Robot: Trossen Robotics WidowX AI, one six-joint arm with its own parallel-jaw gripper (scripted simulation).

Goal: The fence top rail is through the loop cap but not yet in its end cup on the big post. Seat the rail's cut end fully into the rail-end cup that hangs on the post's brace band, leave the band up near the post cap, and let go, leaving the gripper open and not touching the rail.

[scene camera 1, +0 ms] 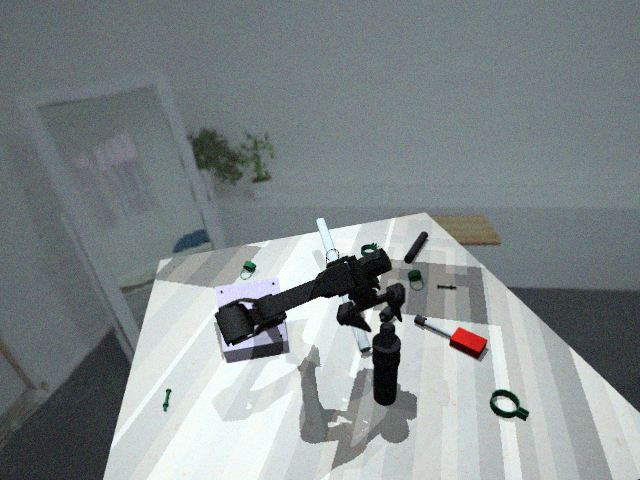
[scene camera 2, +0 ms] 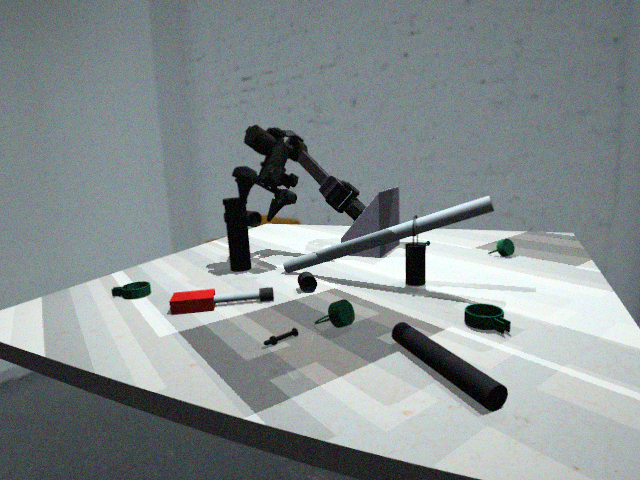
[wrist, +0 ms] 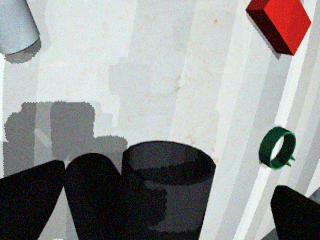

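Observation:
My gripper [scene camera 2: 255,215], [scene camera 1: 386,326], [wrist: 170,185] is open and holds nothing. I can see a red-handled tool [scene camera 2: 186,302], [scene camera 1: 467,342]. There is a black tube [scene camera 2: 491,394] as well, though in the wrist view it is out of frame.

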